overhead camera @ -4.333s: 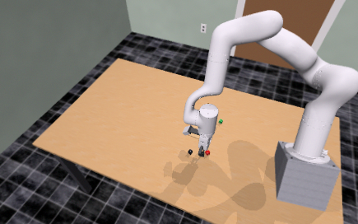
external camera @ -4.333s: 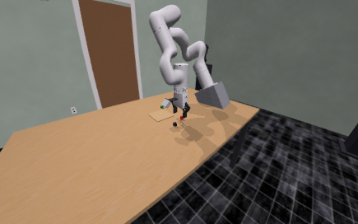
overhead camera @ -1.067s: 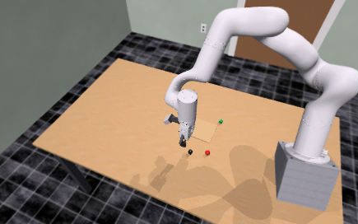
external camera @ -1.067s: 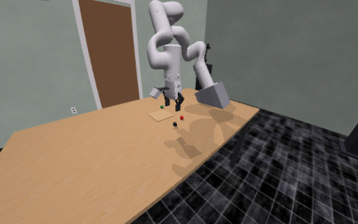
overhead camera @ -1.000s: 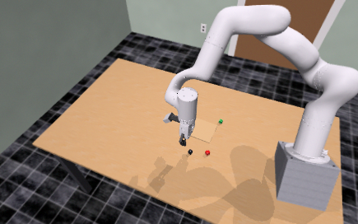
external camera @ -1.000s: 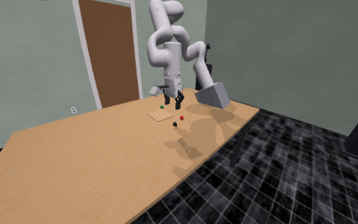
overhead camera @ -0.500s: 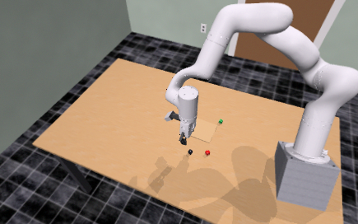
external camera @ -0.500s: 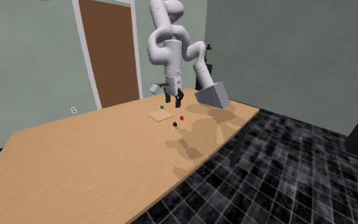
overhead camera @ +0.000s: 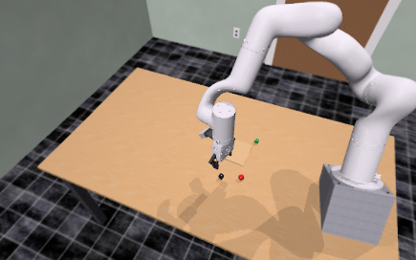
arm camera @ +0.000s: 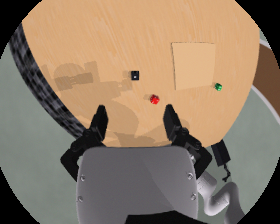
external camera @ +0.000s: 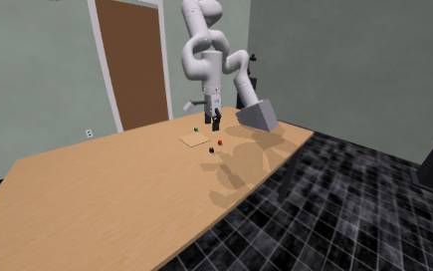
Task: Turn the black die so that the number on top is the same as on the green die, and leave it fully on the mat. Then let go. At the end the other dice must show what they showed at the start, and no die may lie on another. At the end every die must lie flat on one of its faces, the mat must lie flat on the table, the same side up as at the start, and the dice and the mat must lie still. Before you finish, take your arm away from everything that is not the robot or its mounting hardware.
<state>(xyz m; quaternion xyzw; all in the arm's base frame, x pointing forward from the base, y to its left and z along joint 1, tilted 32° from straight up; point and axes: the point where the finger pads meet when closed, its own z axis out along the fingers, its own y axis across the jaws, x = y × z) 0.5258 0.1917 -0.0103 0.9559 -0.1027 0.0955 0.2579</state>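
Now: hand 14 cm above the black die. Round my hand: green die 8 cm behind, 28 cm to the right, 14 cm below; then red die 9 cm behind, 4 cm to the right, 14 cm below; then tan mat 18 cm to the right, 15 cm below.
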